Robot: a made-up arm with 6 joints. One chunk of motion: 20 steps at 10 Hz.
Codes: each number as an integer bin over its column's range. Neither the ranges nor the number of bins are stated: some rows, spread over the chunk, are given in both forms.
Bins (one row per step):
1: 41 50 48 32 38 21
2: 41 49 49 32 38 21
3: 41 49 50 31 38 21
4: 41 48 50 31 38 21
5: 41 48 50 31 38 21
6: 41 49 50 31 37 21
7: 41 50 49 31 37 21
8: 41 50 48 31 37 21
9: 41 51 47 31 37 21
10: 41 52 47 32 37 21
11: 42 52 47 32 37 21
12: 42 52 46 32 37 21
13: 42 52 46 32 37 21
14: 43 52 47 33 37 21
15: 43 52 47 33 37 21
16: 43 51 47 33 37 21
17: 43 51 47 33 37 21
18: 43 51 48 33 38 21
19: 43 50 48 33 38 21
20: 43 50 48 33 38 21
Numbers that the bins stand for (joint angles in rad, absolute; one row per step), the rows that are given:
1: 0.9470 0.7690 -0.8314 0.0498 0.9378 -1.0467
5: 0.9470 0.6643 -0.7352 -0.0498 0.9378 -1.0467
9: 0.9470 0.8214 -0.8795 -0.0498 0.8789 -1.0467
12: 1.0467 0.8738 -0.9276 0.0498 0.8789 -1.0467
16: 1.1463 0.8214 -0.8795 0.1495 0.8789 -1.0467
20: 1.1463 0.7690 -0.8314 0.1495 0.9378 -1.0467
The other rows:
2: 0.9470 0.7167 -0.7833 0.0498 0.9378 -1.0467
3: 0.9470 0.7167 -0.7352 -0.0498 0.9378 -1.0467
4: 0.9470 0.6643 -0.7352 -0.0498 0.9378 -1.0467
6: 0.9470 0.7167 -0.7352 -0.0498 0.8789 -1.0467
7: 0.9470 0.7690 -0.7833 -0.0498 0.8789 -1.0467
8: 0.9470 0.7690 -0.8314 -0.0498 0.8789 -1.0467
10: 0.9470 0.8738 -0.8795 0.0498 0.8789 -1.0467
11: 1.0467 0.8738 -0.8795 0.0498 0.8789 -1.0467
13: 1.0467 0.8738 -0.9276 0.0498 0.8789 -1.0467
14: 1.1463 0.8738 -0.8795 0.1495 0.8789 -1.0467
15: 1.1463 0.8738 -0.8795 0.1495 0.8789 -1.0467
17: 1.1463 0.8214 -0.8795 0.1495 0.8789 -1.0467
18: 1.1463 0.8214 -0.8314 0.1495 0.9378 -1.0467
19: 1.1463 0.7690 -0.8314 0.1495 0.9378 -1.0467

